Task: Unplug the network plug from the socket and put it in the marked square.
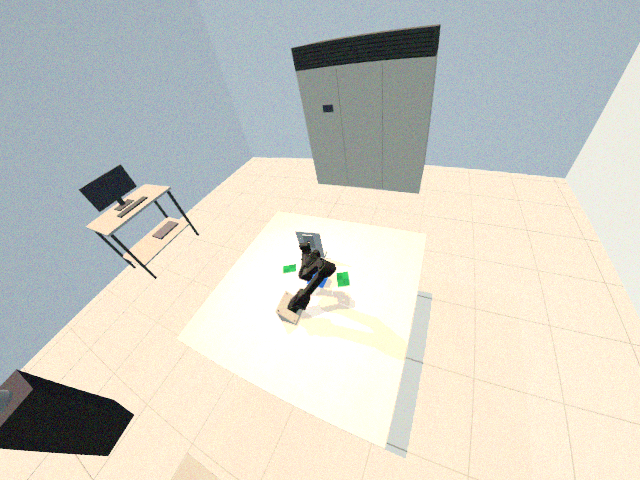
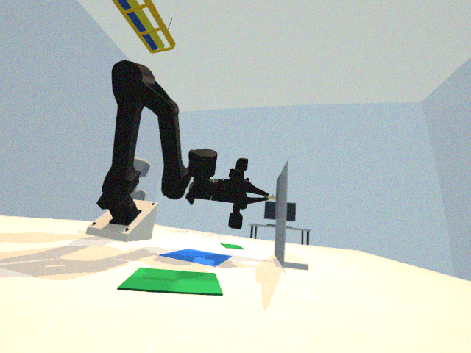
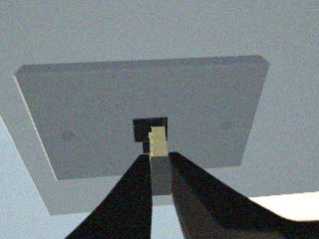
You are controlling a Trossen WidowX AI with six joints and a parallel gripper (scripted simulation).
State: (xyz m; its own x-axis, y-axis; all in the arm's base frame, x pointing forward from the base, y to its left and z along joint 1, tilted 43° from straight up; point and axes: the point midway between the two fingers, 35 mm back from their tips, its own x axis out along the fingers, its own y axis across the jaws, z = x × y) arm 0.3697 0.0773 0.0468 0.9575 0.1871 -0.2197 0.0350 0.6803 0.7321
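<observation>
Now: gripper tip 14 cm past the blue square, 9 cm to the left of it and 16 cm above it. From my gripper tip the other things lie so: network plug: right at my gripper tip; upright grey panel: 4 cm ahead, 5 cm below.
</observation>
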